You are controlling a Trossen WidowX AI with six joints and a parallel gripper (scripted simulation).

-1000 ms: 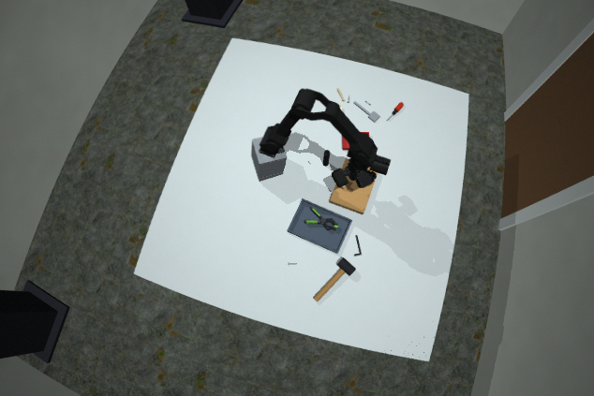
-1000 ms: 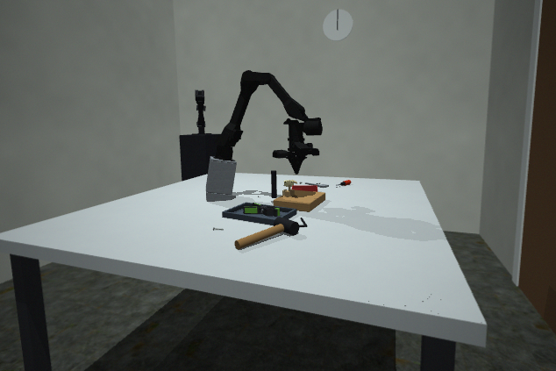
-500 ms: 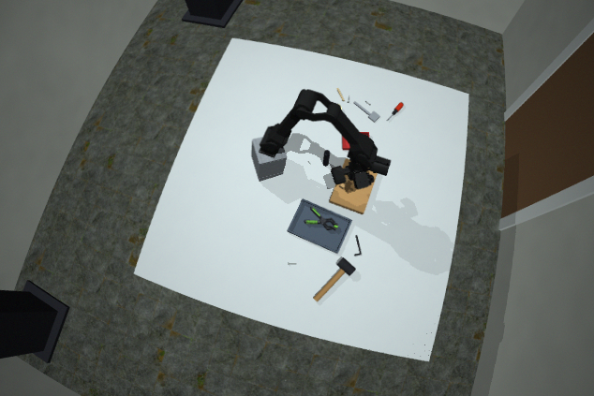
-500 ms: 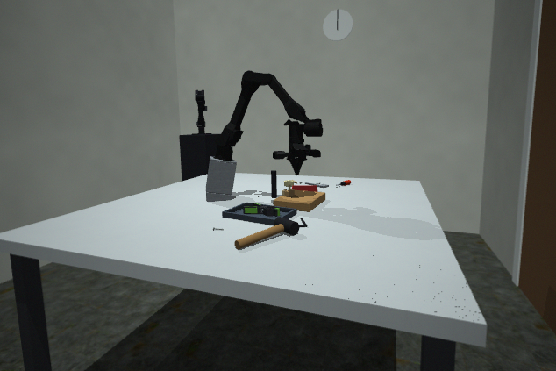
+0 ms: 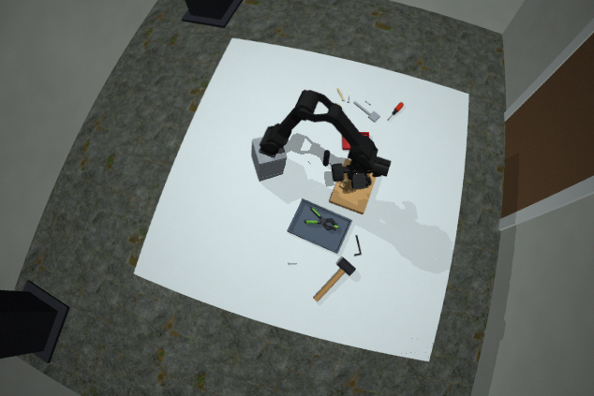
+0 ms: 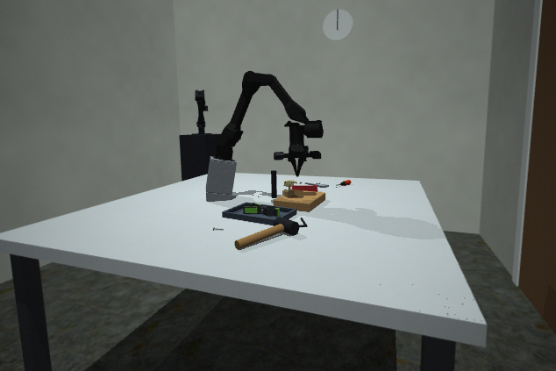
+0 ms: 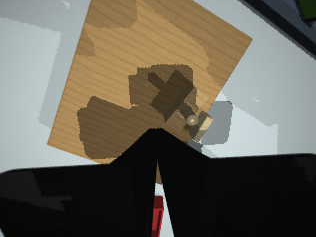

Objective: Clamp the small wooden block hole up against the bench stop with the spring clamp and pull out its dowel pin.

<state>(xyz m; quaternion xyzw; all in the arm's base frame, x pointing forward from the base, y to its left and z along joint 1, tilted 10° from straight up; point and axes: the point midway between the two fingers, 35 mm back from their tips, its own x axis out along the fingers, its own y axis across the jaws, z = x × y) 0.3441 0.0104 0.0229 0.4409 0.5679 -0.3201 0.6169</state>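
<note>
My hand is 9 cm above the dowel pin, 3 cm past it and 1 cm to the left of it. Also, from my hand: wooden board (13 cm below, 1 cm ahead); then small wooden block (11 cm below, 3 cm behind, 1 cm to the right); then red tray (20 cm to the left, 14 cm below, 4 cm behind).
</note>
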